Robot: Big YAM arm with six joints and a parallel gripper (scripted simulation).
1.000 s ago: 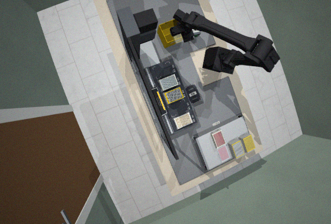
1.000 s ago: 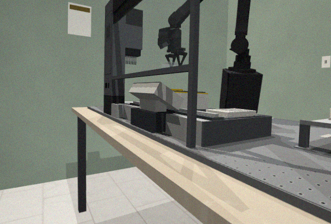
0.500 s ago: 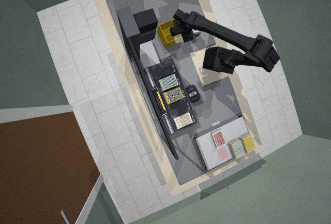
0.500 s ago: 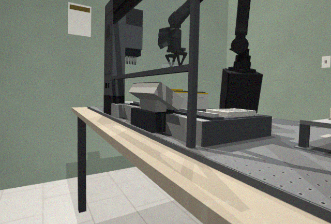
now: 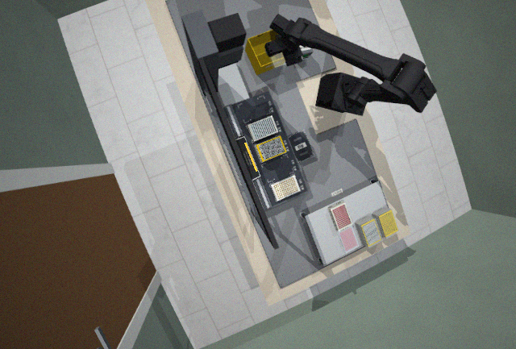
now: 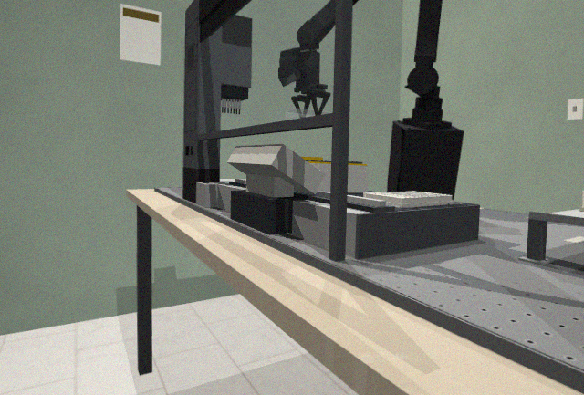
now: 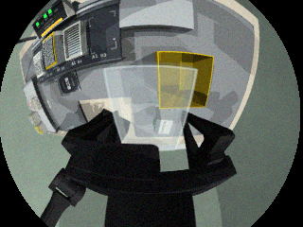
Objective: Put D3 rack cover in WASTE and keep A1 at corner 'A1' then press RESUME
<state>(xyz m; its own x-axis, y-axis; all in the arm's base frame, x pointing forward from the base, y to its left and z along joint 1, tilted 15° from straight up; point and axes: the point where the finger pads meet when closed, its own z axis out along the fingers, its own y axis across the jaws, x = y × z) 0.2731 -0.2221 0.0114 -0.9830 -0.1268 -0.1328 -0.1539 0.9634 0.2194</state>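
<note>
Right now the yellow waste bin is 2 cm ahead of my hand, 9 cm to the right of it and 22 cm below it. The rest, counted from my hand: resume box: 16 cm behind, 6 cm to the right, 20 cm below; then yellow-framed tip rack: 11 cm ahead, 37 cm to the left, 16 cm below; then clear cover: right at my hand.
</note>
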